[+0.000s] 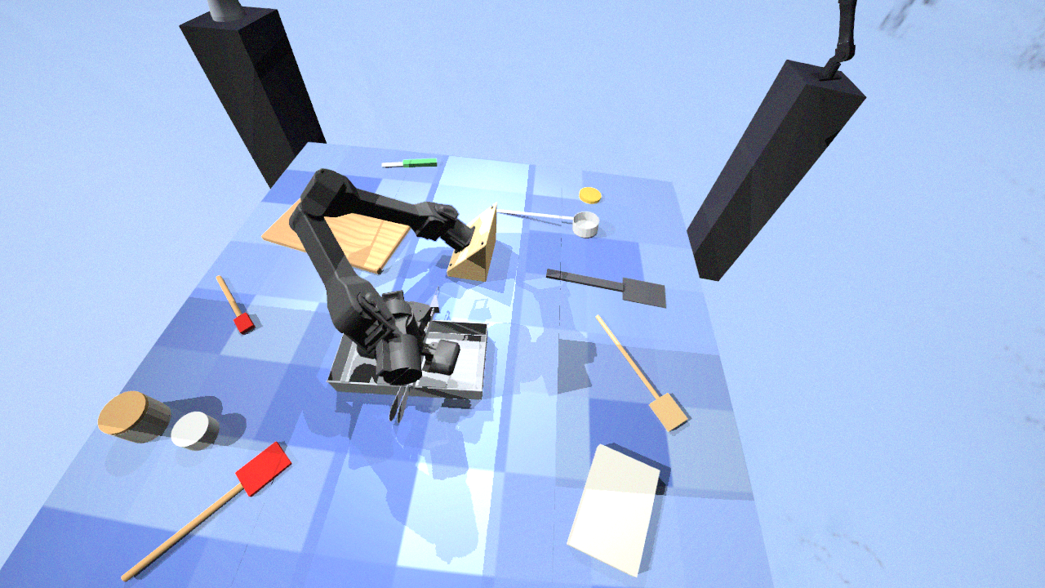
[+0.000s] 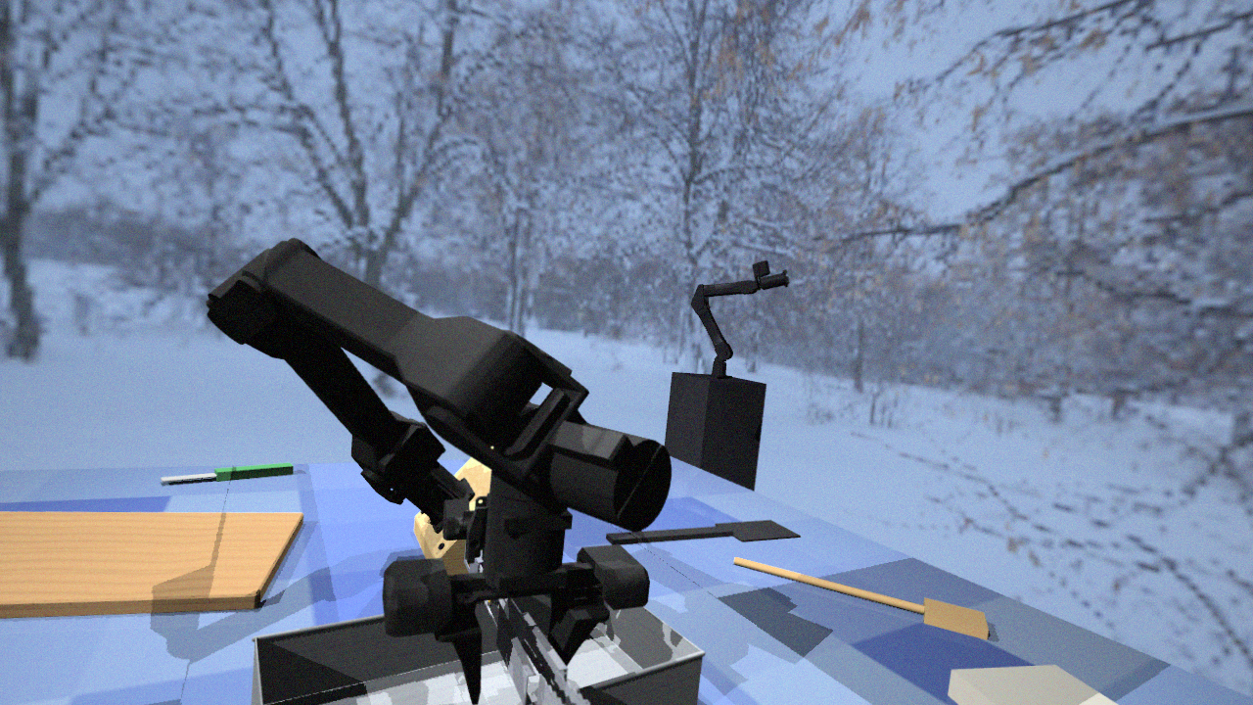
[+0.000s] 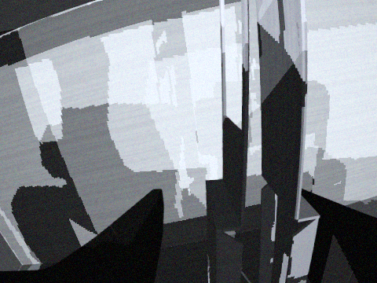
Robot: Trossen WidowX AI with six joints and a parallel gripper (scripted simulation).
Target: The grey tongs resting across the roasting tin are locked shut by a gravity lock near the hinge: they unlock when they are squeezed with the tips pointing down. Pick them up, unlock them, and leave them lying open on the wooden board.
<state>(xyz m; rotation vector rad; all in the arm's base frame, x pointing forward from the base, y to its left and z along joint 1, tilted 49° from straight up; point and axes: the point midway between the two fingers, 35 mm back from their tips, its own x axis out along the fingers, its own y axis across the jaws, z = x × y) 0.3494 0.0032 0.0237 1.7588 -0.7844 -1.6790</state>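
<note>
The roasting tin lies 2 cm behind my gripper tip and 1 cm to the right of it. Round my gripper tip: red spatula: 30 cm ahead, 26 cm to the right, 2 cm below; then white slab: 43 cm to the left, 19 cm ahead, 2 cm below; then yellow lock piece: 8 cm behind, 4 cm above.
</note>
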